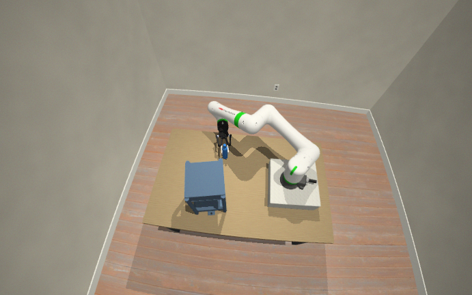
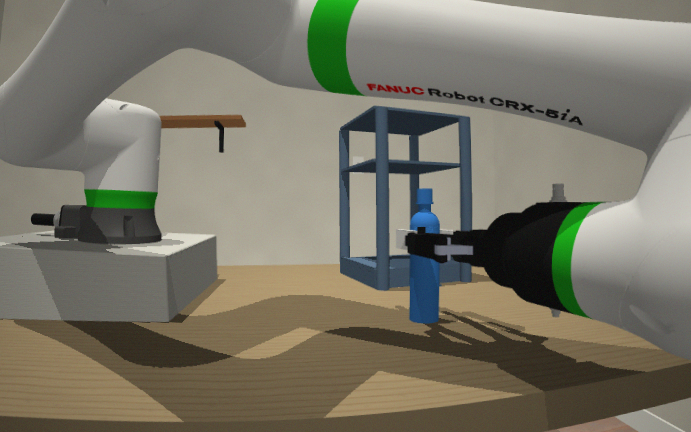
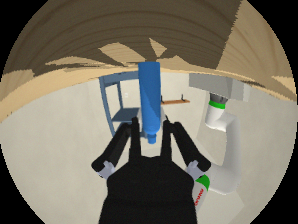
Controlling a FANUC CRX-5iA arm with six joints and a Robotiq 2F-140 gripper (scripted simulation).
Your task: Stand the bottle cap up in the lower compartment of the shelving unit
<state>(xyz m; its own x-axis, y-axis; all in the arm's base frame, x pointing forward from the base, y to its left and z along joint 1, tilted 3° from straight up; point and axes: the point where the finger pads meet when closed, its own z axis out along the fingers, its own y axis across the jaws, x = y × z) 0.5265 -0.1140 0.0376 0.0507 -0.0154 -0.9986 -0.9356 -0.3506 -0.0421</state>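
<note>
Now: the shelving unit 35 cm to the left of my hand, 7 cm above it and 1 cm ahead of it. Also, from my hand: blue bottle: 1 cm above.
</note>
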